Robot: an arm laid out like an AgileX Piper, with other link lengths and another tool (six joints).
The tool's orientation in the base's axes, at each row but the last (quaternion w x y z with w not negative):
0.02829, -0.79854, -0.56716, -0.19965
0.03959, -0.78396, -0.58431, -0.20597
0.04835, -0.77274, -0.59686, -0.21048
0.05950, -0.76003, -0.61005, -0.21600
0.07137, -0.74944, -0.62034, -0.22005
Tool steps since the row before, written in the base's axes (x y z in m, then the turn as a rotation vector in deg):
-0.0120, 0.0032, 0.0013, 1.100, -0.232, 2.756
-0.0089, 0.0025, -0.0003, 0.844, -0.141, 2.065
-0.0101, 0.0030, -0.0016, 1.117, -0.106, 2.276
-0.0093, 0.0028, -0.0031, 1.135, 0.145, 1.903
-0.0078, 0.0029, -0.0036, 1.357, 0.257, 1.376
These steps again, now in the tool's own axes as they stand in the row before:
0.0000, -0.0119, -0.0038, 1.064, 1.591, -2.279
0.0001, -0.0091, -0.0014, 0.832, 1.200, -1.692
0.0001, -0.0107, -0.0003, 0.998, 1.485, -1.799
-0.0002, -0.0101, 0.0014, 1.078, 1.375, -1.370
0.0001, -0.0087, 0.0024, 0.988, 1.476, -0.804

